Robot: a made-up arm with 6 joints.
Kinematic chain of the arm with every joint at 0, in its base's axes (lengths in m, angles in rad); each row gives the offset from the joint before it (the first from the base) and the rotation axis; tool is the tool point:
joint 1: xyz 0 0 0.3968 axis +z
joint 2: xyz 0 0 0 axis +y
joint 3: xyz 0 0 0.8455 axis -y
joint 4: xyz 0 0 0 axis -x
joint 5: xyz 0.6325 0 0 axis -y
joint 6: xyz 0 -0.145 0 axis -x
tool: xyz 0 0 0
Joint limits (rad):
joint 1: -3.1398..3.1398
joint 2: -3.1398..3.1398
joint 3: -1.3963..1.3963
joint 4: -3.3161..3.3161
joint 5: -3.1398..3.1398
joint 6: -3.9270..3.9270
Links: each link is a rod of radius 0.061 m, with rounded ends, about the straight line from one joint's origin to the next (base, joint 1, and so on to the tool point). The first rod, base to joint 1, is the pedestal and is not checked.
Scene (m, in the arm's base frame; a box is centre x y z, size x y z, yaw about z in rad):
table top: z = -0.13
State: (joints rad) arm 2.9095 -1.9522 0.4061 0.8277 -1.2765 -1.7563
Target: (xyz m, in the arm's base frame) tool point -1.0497 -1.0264 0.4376
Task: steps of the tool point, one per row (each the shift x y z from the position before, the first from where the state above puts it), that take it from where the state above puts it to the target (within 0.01 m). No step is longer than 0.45 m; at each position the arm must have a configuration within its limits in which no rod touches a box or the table.
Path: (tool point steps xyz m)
1: -0.0809 -0.3577 -0.0006
2: -0.1811 -0.3267 -0.0012
3: -0.2694 -0.2674 -0.0015
4: -0.3384 -0.1843 -0.0018
5: -0.3814 -0.0838 -0.0022
6: -0.3941 0.0260 -0.0024
7: -0.3750 0.1360 -0.0026
8: -0.3252 0.2369 -0.0028

